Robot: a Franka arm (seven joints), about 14 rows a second.
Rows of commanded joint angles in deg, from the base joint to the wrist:
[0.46, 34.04, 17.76, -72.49, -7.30, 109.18, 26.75]
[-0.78, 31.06, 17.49, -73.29, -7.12, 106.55, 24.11]
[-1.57, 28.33, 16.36, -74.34, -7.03, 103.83, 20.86]
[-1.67, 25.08, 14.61, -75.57, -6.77, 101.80, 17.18]
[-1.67, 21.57, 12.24, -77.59, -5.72, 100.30, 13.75]
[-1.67, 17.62, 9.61, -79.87, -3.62, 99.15, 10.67]
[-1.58, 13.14, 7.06, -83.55, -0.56, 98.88, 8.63]
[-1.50, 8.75, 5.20, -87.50, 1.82, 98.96, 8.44]
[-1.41, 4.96, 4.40, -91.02, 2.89, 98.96, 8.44]
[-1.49, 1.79, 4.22, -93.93, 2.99, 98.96, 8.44]
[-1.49, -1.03, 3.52, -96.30, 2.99, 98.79, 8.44]
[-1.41, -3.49, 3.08, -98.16, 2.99, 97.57, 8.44]
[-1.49, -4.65, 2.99, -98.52, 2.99, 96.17, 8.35]
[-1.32, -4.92, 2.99, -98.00, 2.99, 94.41, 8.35]
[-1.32, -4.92, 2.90, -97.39, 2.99, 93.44, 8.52]
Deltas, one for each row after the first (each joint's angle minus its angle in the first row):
[-1.24, -2.98, -0.27, -0.80, 0.18, -2.63, -2.64]
[-2.03, -5.71, -1.40, -1.85, 0.27, -5.35, -5.89]
[-2.13, -8.96, -3.15, -3.08, 0.53, -7.38, -9.57]
[-2.13, -12.47, -5.52, -5.10, 1.58, -8.88, -13.00]
[-2.13, -16.42, -8.15, -7.38, 3.68, -10.03, -16.08]
[-2.04, -20.90, -10.70, -11.06, 6.74, -10.30, -18.12]
[-1.96, -25.29, -12.56, -15.01, 9.12, -10.22, -18.31]
[-1.87, -29.08, -13.36, -18.53, 10.19, -10.22, -18.31]
[-1.95, -32.25, -13.54, -21.44, 10.29, -10.22, -18.31]
[-1.95, -35.07, -14.24, -23.81, 10.29, -10.39, -18.31]
[-1.87, -37.53, -14.68, -25.67, 10.29, -11.61, -18.31]
[-1.95, -38.69, -14.77, -26.03, 10.29, -13.01, -18.40]
[-1.78, -38.96, -14.77, -25.51, 10.29, -14.77, -18.40]
[-1.78, -38.96, -14.86, -24.90, 10.29, -15.74, -18.23]

